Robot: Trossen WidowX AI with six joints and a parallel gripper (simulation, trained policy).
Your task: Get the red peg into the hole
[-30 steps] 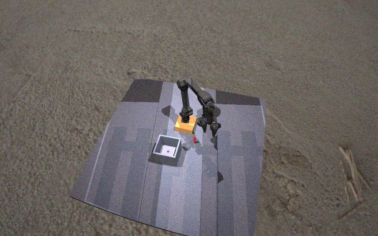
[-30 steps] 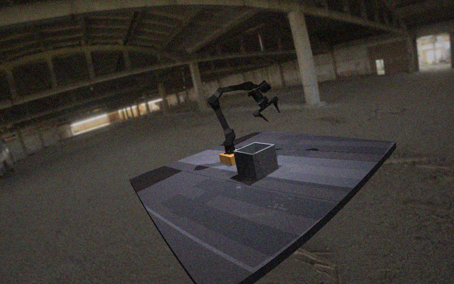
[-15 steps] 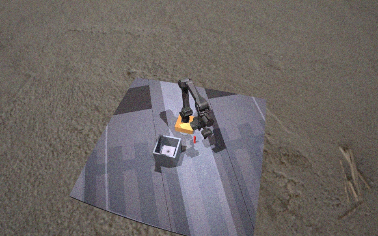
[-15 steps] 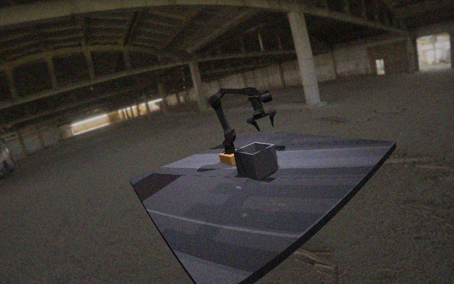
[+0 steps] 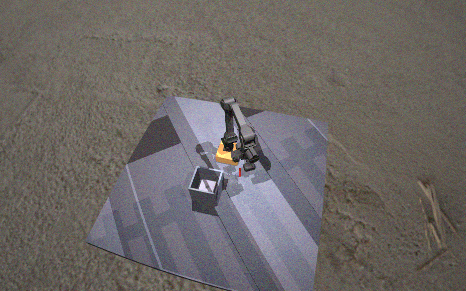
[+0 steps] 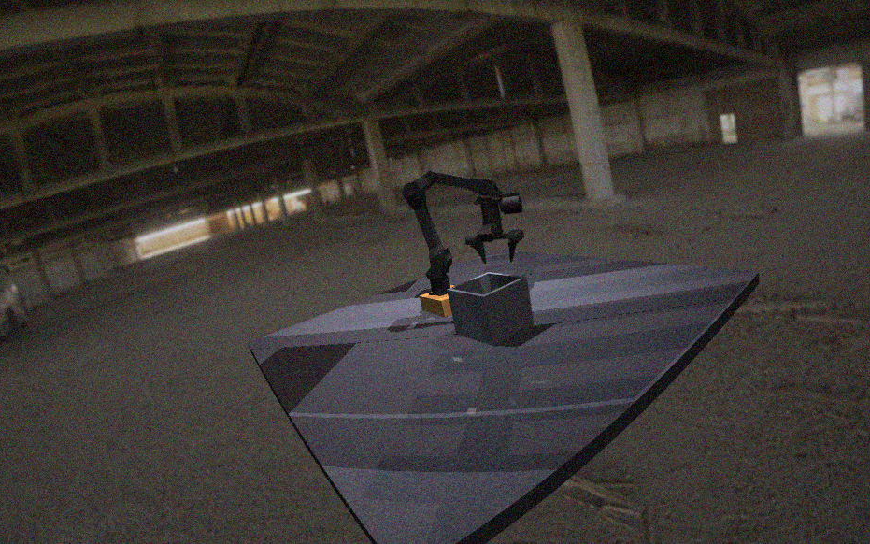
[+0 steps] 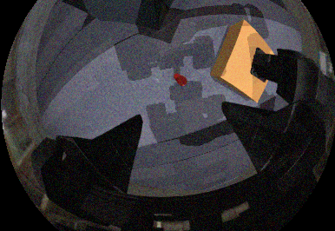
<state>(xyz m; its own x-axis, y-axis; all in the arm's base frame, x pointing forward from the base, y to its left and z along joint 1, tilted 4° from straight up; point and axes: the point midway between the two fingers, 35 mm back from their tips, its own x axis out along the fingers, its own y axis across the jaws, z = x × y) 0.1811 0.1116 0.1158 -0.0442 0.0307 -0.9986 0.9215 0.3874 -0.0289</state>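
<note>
My gripper tip is now 9 cm above the red peg and 3 cm to the left of it. The rest, counted from my gripper tip: plate: 21 cm to the right, 13 cm ahead, 8 cm below.
</note>
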